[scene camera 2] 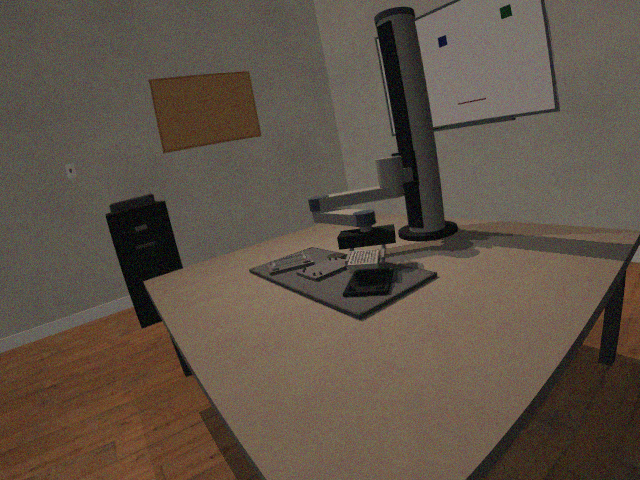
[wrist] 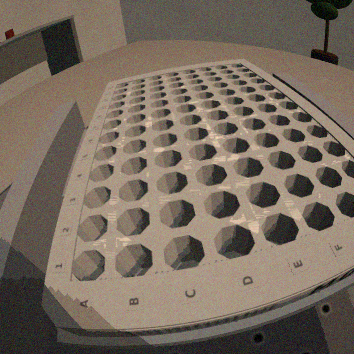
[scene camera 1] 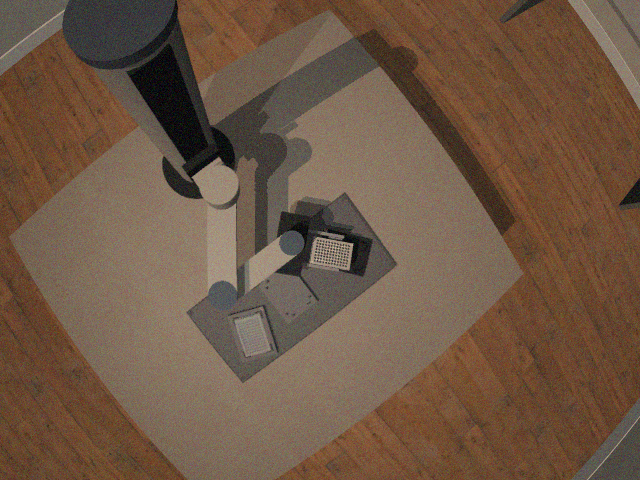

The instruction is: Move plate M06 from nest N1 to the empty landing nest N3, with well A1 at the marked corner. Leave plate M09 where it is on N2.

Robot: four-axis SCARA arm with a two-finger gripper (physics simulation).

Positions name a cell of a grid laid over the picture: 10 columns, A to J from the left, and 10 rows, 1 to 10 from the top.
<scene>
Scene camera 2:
my gripper: F6
dark nest: F6
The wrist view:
my gripper: F3
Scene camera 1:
my gripper: F6
pale flat plate: D7
dark nest: F6
</scene>
